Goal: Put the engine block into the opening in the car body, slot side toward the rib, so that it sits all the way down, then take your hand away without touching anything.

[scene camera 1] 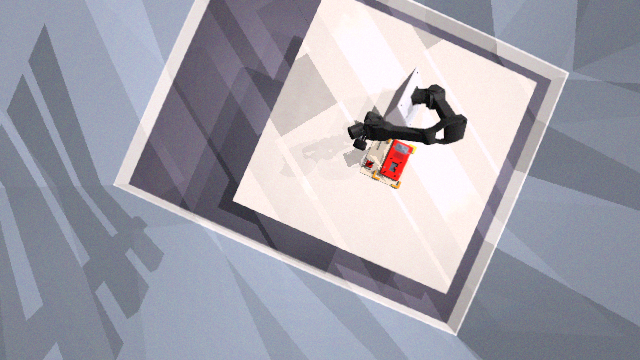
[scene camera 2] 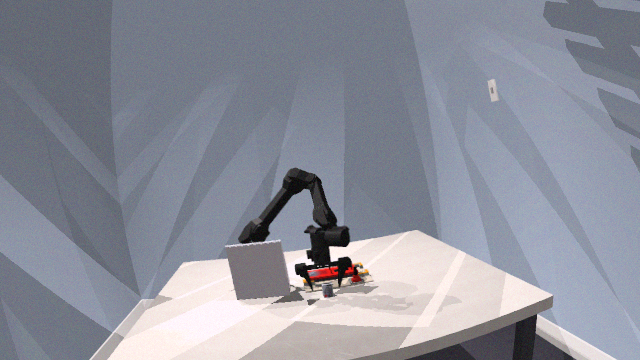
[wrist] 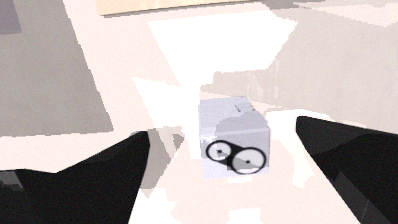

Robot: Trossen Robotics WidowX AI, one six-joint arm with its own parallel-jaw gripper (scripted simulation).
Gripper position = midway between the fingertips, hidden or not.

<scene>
My gripper (scene camera 2: 326, 288) is open, holding nothing. I also see a red car body (scene camera 1: 397, 157) and an engine block (wrist: 234, 139).
My gripper also shows in the wrist view (wrist: 222, 130). The wrist view does not show the red car body: it is out of frame.
</scene>
